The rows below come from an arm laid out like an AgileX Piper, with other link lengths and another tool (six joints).
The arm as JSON. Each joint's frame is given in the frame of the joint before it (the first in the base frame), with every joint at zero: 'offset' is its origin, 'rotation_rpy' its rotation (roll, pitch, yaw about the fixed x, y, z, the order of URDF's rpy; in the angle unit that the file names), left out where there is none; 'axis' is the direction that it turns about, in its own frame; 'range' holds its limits. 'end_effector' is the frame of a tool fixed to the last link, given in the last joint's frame.
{
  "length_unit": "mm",
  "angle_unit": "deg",
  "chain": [
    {
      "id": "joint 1",
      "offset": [
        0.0,
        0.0,
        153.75
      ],
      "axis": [
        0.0,
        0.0,
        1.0
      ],
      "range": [
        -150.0,
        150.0
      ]
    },
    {
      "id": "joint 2",
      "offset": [
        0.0,
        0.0,
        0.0
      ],
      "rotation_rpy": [
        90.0,
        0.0,
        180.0
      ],
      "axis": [
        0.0,
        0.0,
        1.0
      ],
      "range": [
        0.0,
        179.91
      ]
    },
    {
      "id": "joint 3",
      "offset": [
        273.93,
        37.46,
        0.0
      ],
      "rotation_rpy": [
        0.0,
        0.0,
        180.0
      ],
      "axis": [
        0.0,
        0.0,
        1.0
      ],
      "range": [
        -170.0,
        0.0
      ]
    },
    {
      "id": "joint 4",
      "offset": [
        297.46,
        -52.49,
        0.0
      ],
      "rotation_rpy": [
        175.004,
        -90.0,
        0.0
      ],
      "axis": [
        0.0,
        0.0,
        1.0
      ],
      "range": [
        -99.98,
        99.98
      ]
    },
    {
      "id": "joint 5",
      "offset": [
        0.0,
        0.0,
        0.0
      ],
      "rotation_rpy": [
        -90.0,
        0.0,
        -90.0
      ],
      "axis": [
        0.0,
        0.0,
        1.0
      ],
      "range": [
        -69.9,
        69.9
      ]
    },
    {
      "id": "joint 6",
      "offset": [
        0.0,
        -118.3,
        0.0
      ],
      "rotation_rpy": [
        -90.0,
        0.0,
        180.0
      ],
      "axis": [
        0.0,
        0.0,
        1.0
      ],
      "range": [
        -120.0,
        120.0
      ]
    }
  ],
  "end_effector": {
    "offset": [
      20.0,
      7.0,
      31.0
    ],
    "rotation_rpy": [
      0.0,
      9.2,
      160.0
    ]
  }
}
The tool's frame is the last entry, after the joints.
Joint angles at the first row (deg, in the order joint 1, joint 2, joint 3, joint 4, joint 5, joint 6):
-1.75 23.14 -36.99 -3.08 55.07 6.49
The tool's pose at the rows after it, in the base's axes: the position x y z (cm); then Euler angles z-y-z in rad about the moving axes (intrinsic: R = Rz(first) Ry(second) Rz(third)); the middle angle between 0 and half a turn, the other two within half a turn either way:
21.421, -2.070, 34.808, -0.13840, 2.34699, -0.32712
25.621, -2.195, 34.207, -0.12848, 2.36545, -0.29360
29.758, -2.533, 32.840, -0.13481, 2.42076, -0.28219
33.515, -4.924, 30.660, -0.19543, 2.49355, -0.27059
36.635, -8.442, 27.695, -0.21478, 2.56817, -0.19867
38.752, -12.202, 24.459, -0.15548, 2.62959, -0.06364
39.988, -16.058, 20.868, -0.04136, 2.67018, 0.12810
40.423, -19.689, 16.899, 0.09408, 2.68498, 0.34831
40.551, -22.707, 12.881, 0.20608, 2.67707, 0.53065
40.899, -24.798, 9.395, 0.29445, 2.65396, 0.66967
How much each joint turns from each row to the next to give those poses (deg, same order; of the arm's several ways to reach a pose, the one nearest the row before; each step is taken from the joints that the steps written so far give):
0.00 10.35 -2.48 0.24 -8.33 0.55
0.00 10.11 -2.88 0.00 -6.26 1.86
-0.42 10.57 -4.00 0.00 -3.44 0.96
-4.03 10.53 -4.38 0.84 -2.04 -0.06
-5.92 10.17 -4.19 5.08 -1.80 -3.48
-6.34 8.99 -3.70 9.17 -0.90 -7.83
-6.17 8.41 -3.17 10.36 -0.17 -8.88
-5.55 7.97 -2.46 10.08 0.00 -8.32
-4.36 7.66 -2.30 9.13 -0.13 -7.96
-2.79 7.01 -2.86 7.62 0.39 -6.46

